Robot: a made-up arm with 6 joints. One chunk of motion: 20 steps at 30 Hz.
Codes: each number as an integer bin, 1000 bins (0 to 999) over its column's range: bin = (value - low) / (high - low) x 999, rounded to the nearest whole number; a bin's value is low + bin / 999 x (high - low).
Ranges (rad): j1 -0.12..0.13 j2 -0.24..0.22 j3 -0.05..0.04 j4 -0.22..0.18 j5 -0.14..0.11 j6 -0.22..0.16
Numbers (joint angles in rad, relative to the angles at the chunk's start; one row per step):
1: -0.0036 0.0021 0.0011 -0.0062 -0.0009 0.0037
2: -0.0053 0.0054 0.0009 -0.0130 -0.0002 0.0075
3: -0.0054 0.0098 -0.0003 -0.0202 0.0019 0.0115
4: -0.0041 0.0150 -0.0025 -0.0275 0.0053 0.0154
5: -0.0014 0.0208 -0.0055 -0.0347 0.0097 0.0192
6: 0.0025 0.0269 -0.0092 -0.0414 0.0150 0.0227
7: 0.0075 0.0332 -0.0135 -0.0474 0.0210 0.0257
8: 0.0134 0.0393 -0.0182 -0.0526 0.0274 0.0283
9: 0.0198 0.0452 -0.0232 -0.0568 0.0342 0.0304
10: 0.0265 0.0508 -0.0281 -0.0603 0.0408 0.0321
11: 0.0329 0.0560 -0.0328 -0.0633 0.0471 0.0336
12: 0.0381 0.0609 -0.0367 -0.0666 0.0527 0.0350
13: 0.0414 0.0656 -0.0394 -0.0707 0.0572 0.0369
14: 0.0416 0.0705 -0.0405 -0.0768 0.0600 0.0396
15: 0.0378 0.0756 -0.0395 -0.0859 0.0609 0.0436
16: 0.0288 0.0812 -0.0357 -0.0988 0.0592 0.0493
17: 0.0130 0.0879 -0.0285 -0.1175 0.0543 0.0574
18: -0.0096 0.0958 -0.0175 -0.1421 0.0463 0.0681
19: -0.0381 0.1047 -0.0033 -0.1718 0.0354 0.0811
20: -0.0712 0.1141 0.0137 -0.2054 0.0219 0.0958
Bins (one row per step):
1: 465 526 567 534 556 588
2: 458 533 565 517 559 598
3: 458 543 552 499 567 609
4: 463 554 527 481 581 619
5: 474 566 494 463 598 629
6: 490 580 453 446 619 638
7: 509 593 405 431 643 646
8: 533 607 353 418 669 653
9: 559 619 297 408 696 658
10: 585 632 243 399 722 663
11: 611 643 191 391 748 667
12: 632 653 148 383 770 670
13: 645 664 118 373 788 675
14: 646 674 105 358 799 682
15: 631 685 117 335 803 693
16: 595 698 159 303 796 708
17: 531 712 239 256 776 729
18: 441 729 361 195 744 757
19: 327 749 518 120 701 792
20: 195 769 707 36 647 830

